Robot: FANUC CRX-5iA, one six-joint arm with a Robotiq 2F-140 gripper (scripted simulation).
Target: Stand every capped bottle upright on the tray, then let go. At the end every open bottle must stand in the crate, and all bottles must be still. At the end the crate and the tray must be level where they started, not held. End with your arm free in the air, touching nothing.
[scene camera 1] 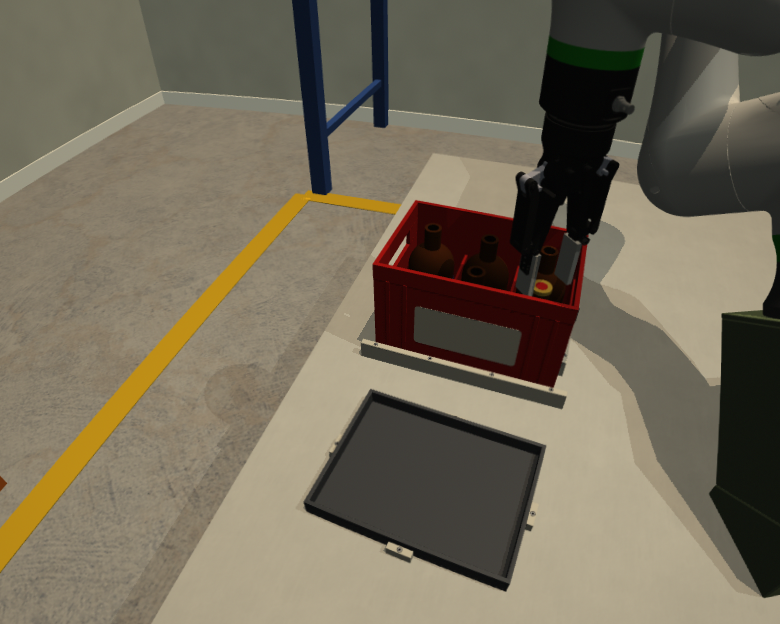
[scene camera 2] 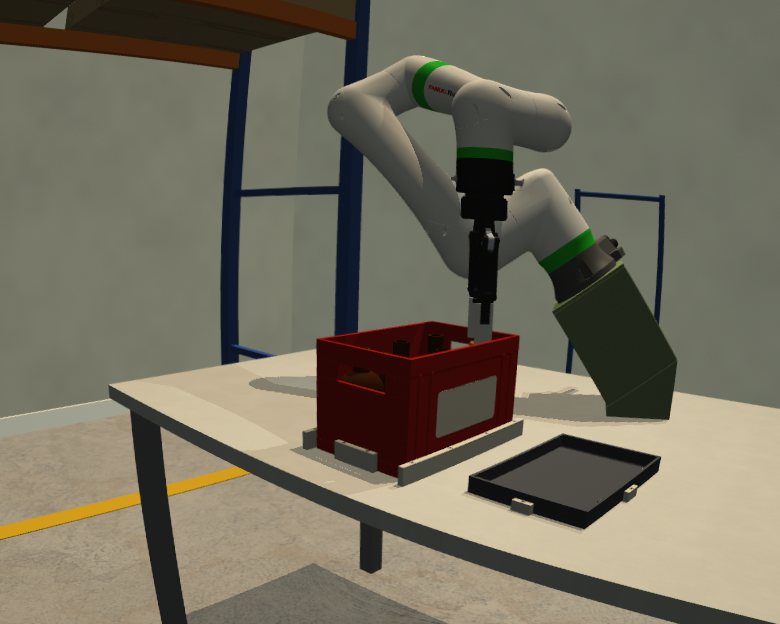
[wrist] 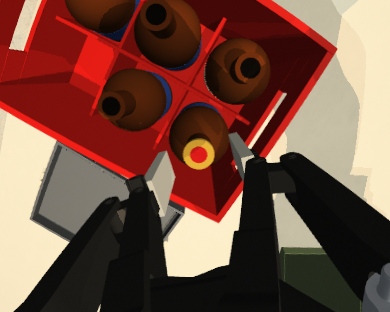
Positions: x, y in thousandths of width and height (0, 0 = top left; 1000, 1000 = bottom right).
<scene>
I see my gripper (scene camera 1: 697, 458), a red crate (scene camera 2: 553, 645) and a dark tray (scene camera 1: 587, 781).
The red crate also shows in the wrist view (wrist: 150, 242). The dark tray also shows in scene camera 2 (scene camera 2: 739, 756) and in the wrist view (wrist: 183, 607). My gripper is seen too in scene camera 2 (scene camera 2: 613, 547) and in the wrist view (wrist: 514, 502).
</scene>
